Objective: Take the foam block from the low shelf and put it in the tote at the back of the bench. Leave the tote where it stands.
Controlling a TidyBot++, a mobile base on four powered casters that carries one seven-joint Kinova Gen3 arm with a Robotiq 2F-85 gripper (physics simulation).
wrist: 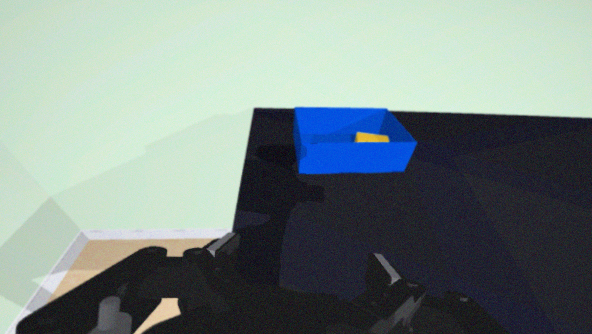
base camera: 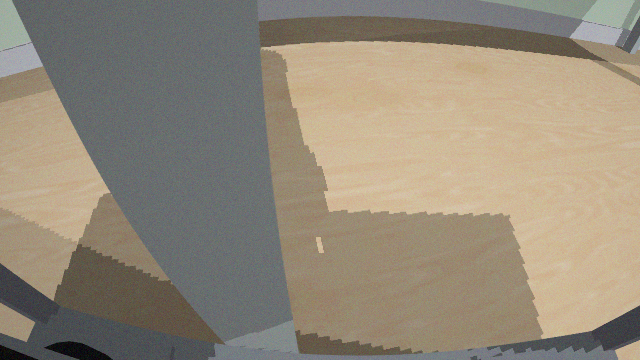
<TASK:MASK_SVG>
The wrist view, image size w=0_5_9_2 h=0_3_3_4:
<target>my gripper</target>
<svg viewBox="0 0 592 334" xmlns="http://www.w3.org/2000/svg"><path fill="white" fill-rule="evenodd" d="M15 334L134 334L160 305L162 298L178 298L179 315L156 323L141 334L510 334L474 299L455 291L445 291L443 299L427 295L426 288L422 284L406 279L394 265L388 263L381 254L369 253L365 277L367 291L351 301L346 298L339 300L338 295L296 292L280 286L262 283L260 287L257 284L249 285L234 268L237 262L240 234L228 232L222 238L212 240L202 248L196 247L185 250L183 257L167 257L167 249L164 247L150 246L142 248L27 315L18 322Z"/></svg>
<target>blue tote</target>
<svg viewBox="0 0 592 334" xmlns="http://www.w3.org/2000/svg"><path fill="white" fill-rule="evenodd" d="M293 137L299 174L404 172L417 144L387 108L295 107ZM357 132L388 136L389 142L355 142Z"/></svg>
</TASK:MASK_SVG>
